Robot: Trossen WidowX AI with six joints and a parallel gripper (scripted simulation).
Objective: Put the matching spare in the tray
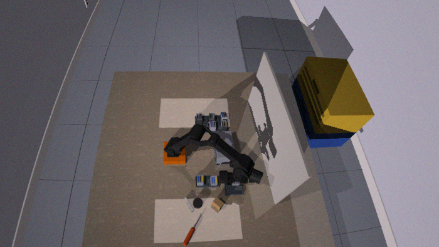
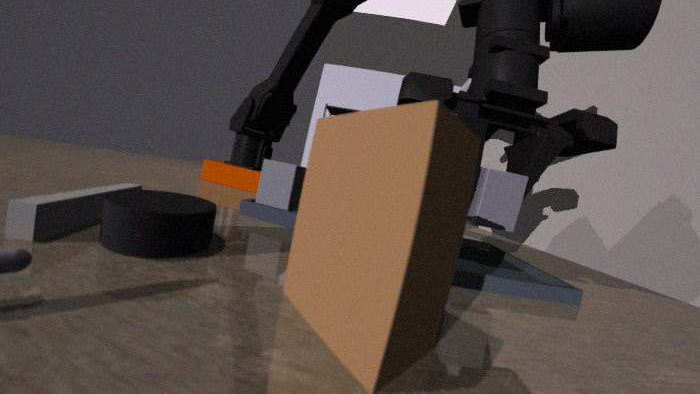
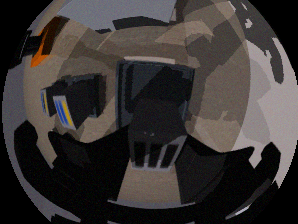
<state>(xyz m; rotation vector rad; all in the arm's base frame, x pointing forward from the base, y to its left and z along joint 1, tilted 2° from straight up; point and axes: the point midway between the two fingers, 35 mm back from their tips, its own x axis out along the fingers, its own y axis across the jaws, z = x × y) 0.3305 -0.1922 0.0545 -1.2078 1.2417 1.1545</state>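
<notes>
Now: the tray 40 mm below my gripper tip. From my gripper tip the other things lie so: grey mounted unit (40 mm behind, 210 mm to the left, 10 mm above); grey spare (30 mm above); tan box (100 mm behind, 110 mm to the right, 10 mm below).
</notes>
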